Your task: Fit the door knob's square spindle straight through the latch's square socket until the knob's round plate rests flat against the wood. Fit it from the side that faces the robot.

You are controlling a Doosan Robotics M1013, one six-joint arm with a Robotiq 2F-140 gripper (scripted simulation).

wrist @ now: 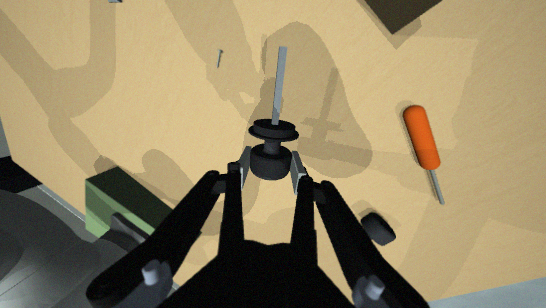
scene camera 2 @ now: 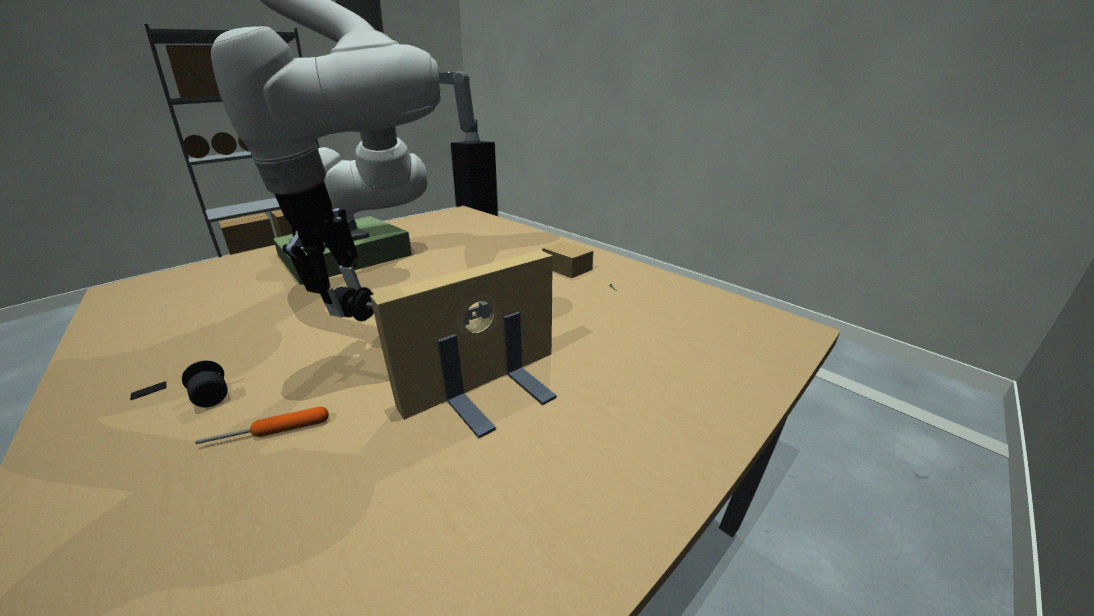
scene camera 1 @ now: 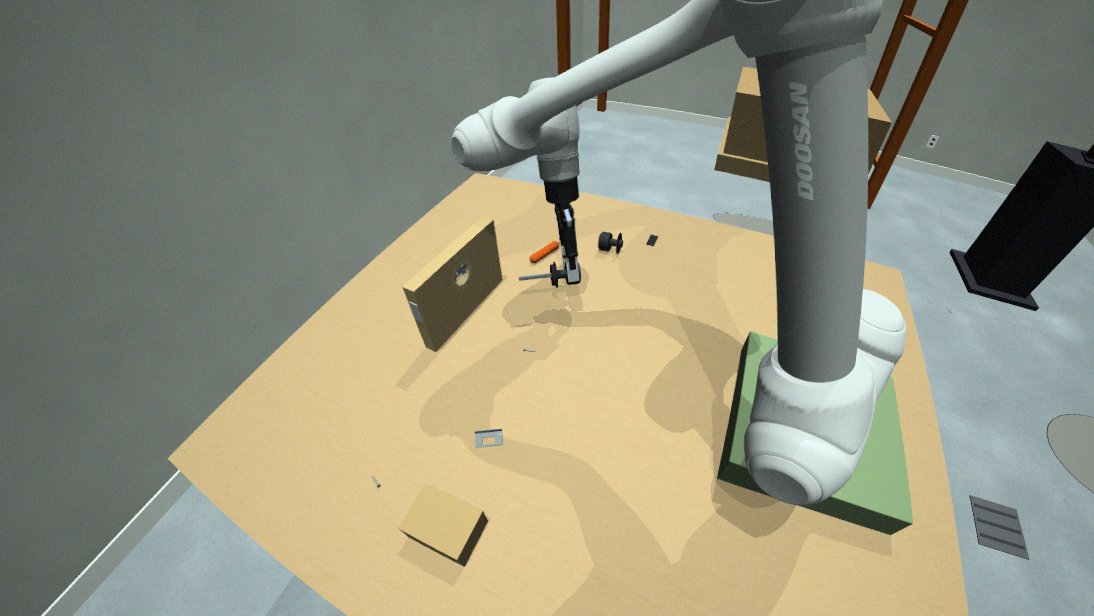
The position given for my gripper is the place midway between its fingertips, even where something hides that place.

Observation:
I see my gripper (scene camera 2: 347, 304) and a wooden door block (scene camera 1: 444, 304).
My gripper is seen too in the wrist view (wrist: 270, 157) and in scene camera 1 (scene camera 1: 571, 274).

